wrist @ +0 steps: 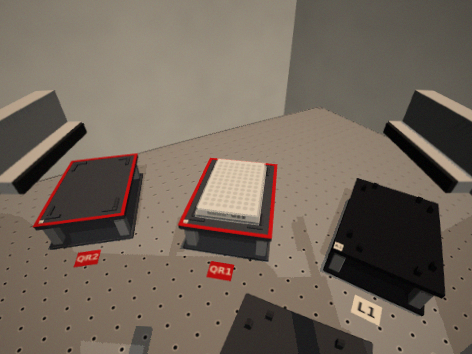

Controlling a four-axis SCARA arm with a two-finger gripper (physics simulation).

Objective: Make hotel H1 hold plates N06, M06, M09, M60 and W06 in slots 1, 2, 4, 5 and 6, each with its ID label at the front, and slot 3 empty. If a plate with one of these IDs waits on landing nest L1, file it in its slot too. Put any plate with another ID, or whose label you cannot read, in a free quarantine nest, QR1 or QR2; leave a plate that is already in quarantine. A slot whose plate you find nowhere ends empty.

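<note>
A white well plate lies on the red-rimmed nest QR1; the small label on its front edge is too blurred to read for certain. The red-rimmed nest QR2 at the left bears no plate. The black landing nest L1 at the right bears no plate; its sign stands in front of it. My gripper is wide open, its fingers at the left and right edges of the view, with nothing between them. Hotel H1 does not show in this view.
Part of a dark platform with small pegs shows at the bottom. A red QR2 sign, a red QR1 sign and a pale L1 sign lie on the perforated table. Walls stand behind the table's far edge.
</note>
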